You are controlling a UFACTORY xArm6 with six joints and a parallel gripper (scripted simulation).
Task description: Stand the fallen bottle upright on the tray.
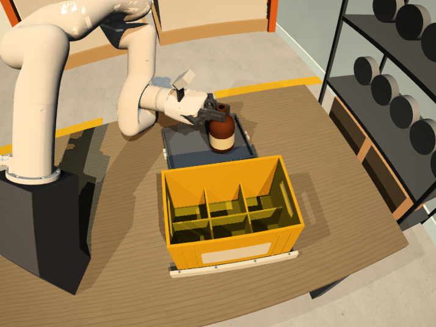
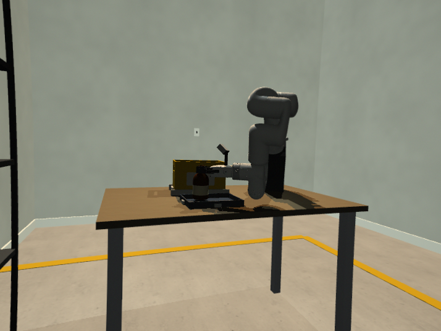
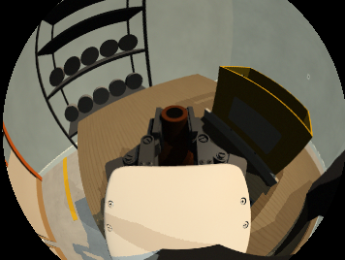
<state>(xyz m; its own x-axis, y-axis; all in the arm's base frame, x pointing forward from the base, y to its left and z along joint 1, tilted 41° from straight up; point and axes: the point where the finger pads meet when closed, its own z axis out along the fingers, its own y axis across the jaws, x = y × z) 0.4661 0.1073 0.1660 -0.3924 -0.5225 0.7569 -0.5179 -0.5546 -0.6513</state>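
Right now my hand is 60 mm above the brown bottle. From my hand the other things lie so: dark grey tray 140 mm below, 40 mm behind, 20 mm to the left; yellow crate 280 mm to the right, 70 mm below, 50 mm behind.
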